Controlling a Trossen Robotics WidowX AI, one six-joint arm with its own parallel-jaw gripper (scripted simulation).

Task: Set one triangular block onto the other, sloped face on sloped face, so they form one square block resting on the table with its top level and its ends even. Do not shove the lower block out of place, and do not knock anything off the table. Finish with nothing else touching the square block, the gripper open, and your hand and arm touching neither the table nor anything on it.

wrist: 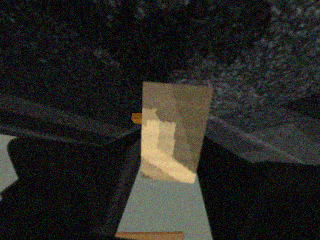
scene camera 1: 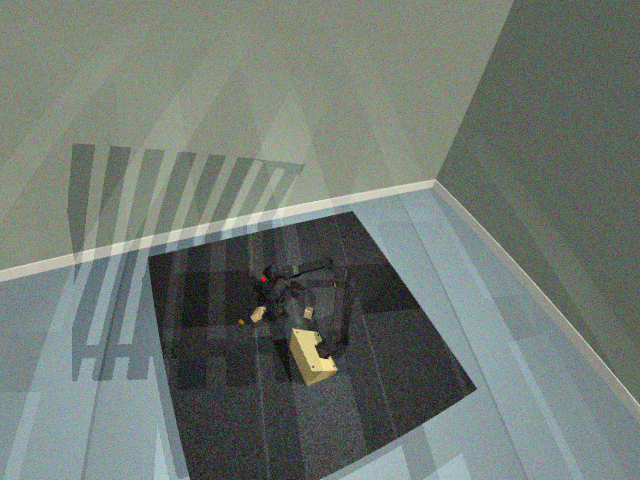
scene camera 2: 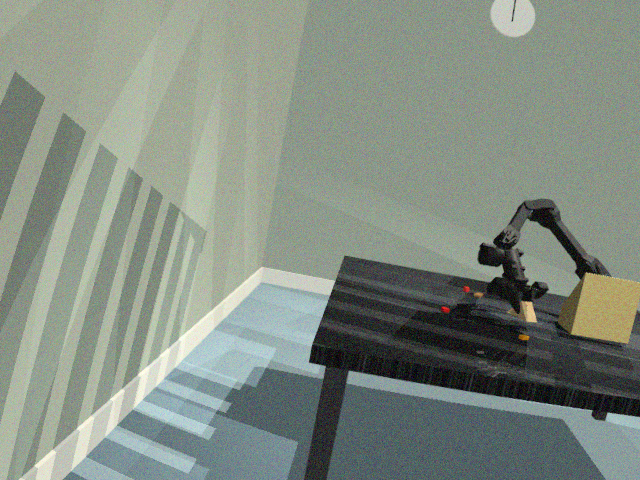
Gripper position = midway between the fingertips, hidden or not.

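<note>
There is a triangular block (wrist: pixel 174 116), and I am holding it in my gripper (scene camera 2: pixel 524 313) (wrist: pixel 170 135), which the wrist view shows too.
</note>
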